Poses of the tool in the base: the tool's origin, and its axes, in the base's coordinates. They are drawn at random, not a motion.
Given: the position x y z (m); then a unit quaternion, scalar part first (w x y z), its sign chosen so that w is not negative.
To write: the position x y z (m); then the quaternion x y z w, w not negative. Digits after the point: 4 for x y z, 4 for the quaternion.
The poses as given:
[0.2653, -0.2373, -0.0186, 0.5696, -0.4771, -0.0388, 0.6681]
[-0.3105, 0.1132, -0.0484, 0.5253, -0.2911, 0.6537, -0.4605]
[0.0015, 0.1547, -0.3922, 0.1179, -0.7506, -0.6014, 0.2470]
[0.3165, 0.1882, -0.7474, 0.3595, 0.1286, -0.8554, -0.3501]
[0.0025, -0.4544, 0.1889, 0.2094, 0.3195, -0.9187, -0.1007]
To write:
[0.2653, -0.2373, -0.0186, -0.4771, -0.0388, 0.6681, 0.5696]
[-0.3105, 0.1132, -0.0484, -0.2911, 0.6537, -0.4605, 0.5253]
[0.0015, 0.1547, -0.3922, -0.7506, -0.6014, 0.2470, 0.1179]
[0.3165, 0.1882, -0.7474, 0.1286, -0.8554, -0.3501, 0.3595]
[0.0025, -0.4544, 0.1889, 0.3195, -0.9187, -0.1007, 0.2094]

